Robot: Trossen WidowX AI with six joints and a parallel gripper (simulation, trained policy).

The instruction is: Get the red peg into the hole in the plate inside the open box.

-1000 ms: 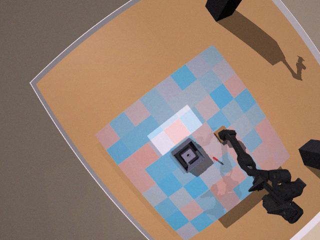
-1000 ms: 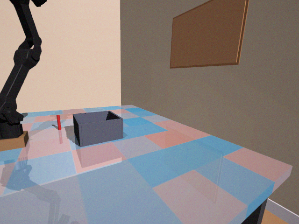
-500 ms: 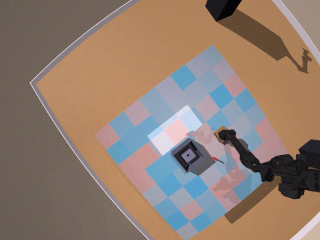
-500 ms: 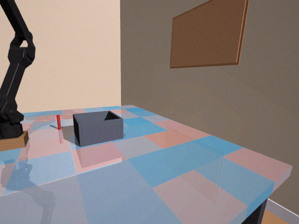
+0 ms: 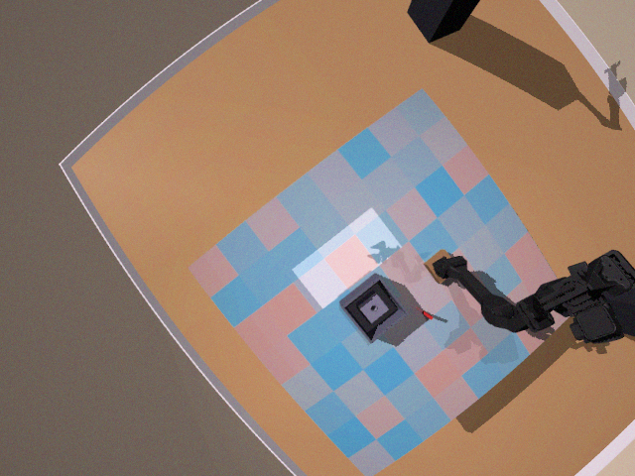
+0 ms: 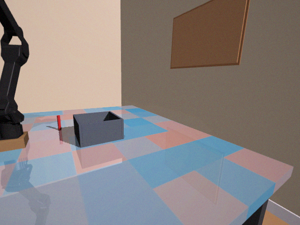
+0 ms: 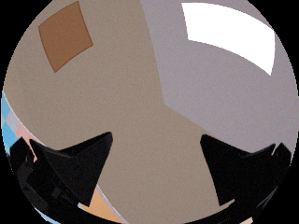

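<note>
The red peg is 2 cm ahead of my gripper tip, 24 cm to the left of it and 72 cm below it. The rest, counted from my gripper tip: dark box: 21 cm ahead, 9 cm to the left, 74 cm below; then grey plate: 21 cm ahead, 9 cm to the left, 72 cm below.
</note>
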